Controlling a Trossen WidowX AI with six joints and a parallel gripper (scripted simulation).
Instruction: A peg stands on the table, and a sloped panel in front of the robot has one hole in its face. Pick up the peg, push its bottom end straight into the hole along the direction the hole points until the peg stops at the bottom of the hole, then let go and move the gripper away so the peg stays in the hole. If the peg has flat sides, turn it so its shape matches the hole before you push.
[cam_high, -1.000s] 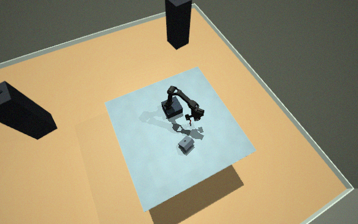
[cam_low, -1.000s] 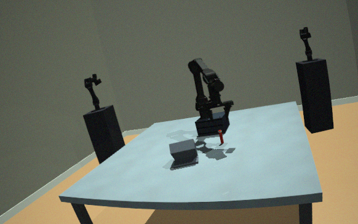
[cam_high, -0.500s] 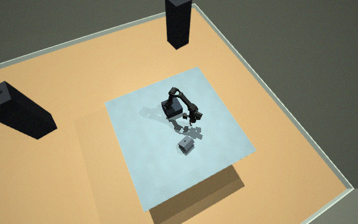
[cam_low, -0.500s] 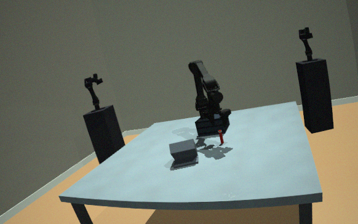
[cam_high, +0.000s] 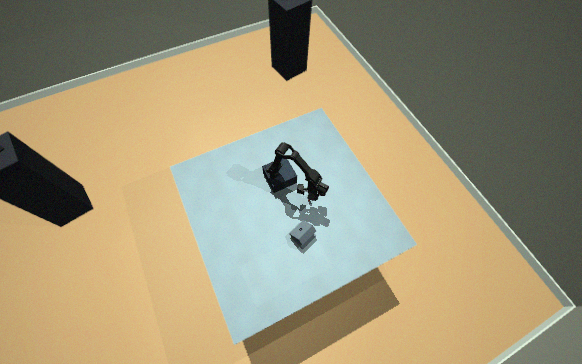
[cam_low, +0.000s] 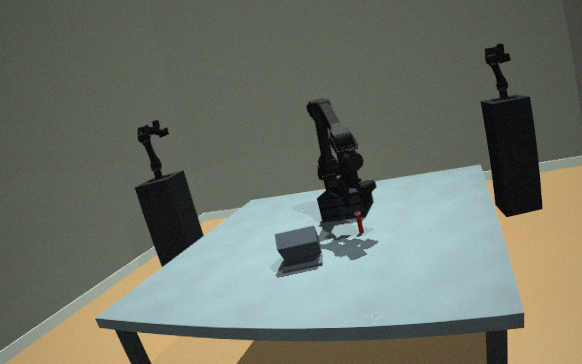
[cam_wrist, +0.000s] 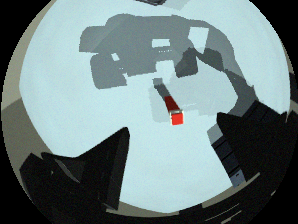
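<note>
Now: gripper tip 4 cm above the red peg. Also, from my gripper tip: grey sloped panel block: 17 cm ahead, 20 cm to the right, 3 cm below.
</note>
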